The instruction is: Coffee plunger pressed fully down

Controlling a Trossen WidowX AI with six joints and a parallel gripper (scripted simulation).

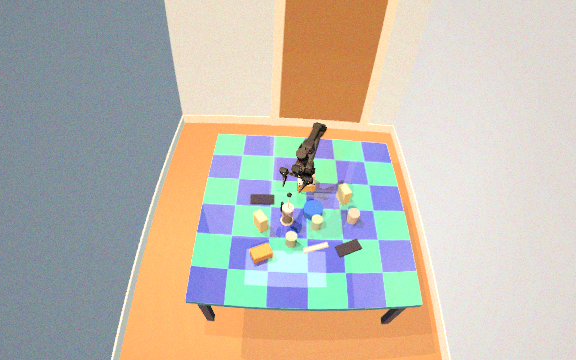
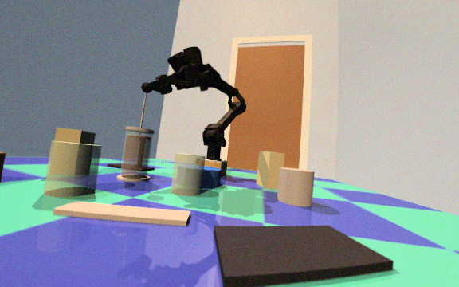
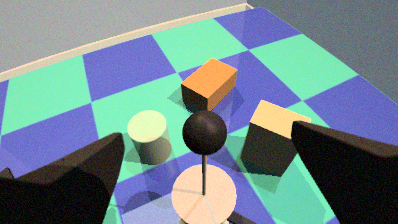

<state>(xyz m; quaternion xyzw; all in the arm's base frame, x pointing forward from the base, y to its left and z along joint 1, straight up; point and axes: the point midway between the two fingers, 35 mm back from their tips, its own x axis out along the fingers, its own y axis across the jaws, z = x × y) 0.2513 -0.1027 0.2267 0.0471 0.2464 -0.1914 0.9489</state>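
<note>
The coffee press lies 10 mm to the right of my gripper tip and 150 mm below it. Also, from my gripper tip: blue cylinder (50 mm behind, 150 mm to the left, 250 mm below); then orange box (260 mm ahead, 150 mm to the right, 250 mm below).
</note>
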